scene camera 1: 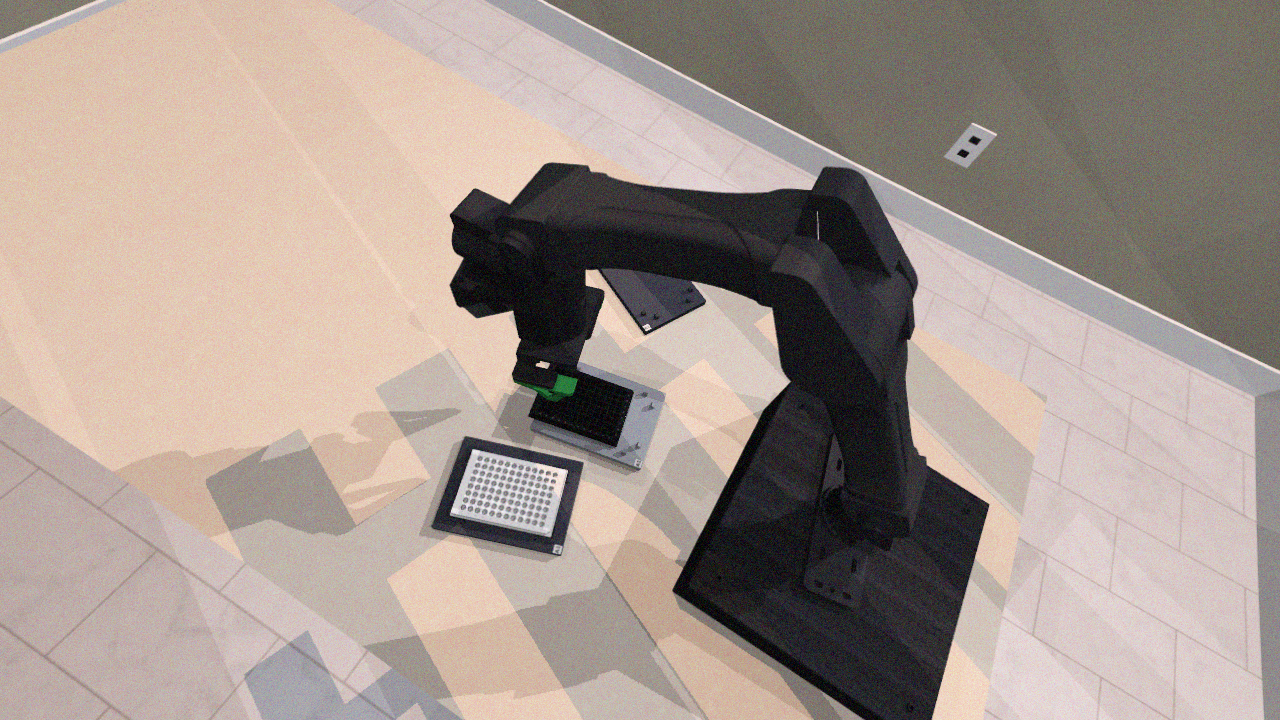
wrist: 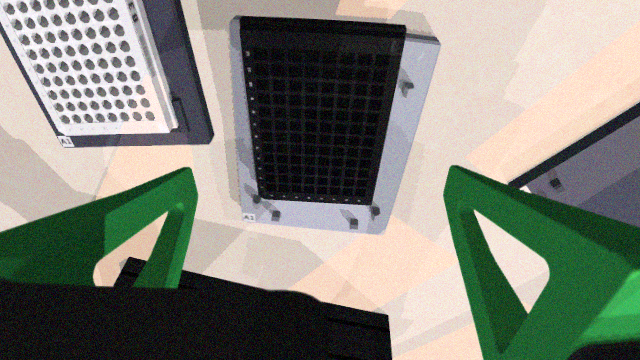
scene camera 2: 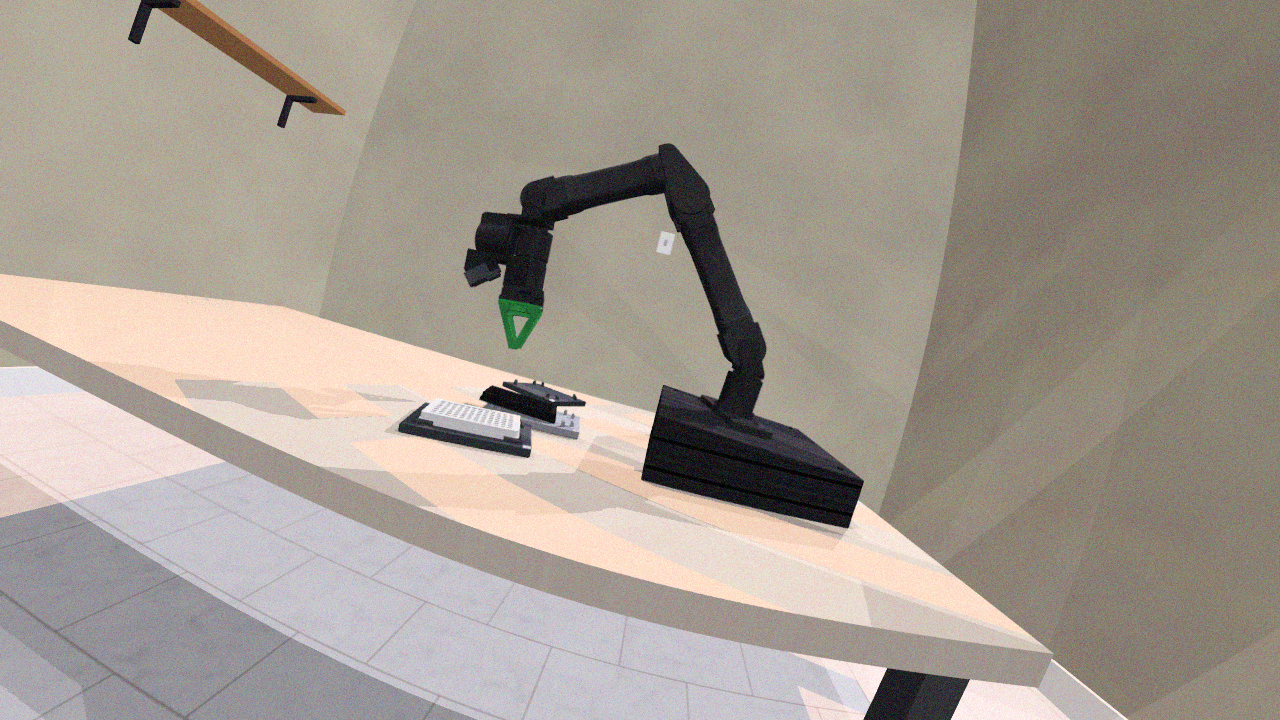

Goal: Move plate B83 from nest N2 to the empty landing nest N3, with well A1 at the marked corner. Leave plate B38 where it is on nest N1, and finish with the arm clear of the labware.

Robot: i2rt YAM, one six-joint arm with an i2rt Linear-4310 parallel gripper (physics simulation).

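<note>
A black well plate (scene camera 1: 586, 410) (scene camera 2: 528, 404) (wrist: 315, 125) lies on the light grey nest (scene camera 1: 646, 428) (scene camera 2: 572, 433) (wrist: 400, 135). It looks slightly tilted; I cannot tell whether it is fully seated. Its edge markings run to the nest's A1 corner. A white plate (scene camera 1: 508, 492) (scene camera 2: 469, 417) (wrist: 75, 65) lies on a dark nest (scene camera 1: 572, 483) (scene camera 2: 460, 440) (wrist: 195, 120). Another dark nest (scene camera 1: 648, 300) (scene camera 2: 554, 395) (wrist: 600, 185) shows bare, partly hidden. Plate names are unreadable. My gripper (scene camera 1: 547, 386) (scene camera 2: 515, 344) (wrist: 320, 180) is open and empty above the black plate.
The arm's black base block (scene camera 1: 742, 573) (scene camera 2: 751, 465) stands right of the nests in both scene views. Short pins rise from the grey and rear dark nests. A wall shelf (scene camera 2: 259, 62) hangs at the upper left, well away from the arm.
</note>
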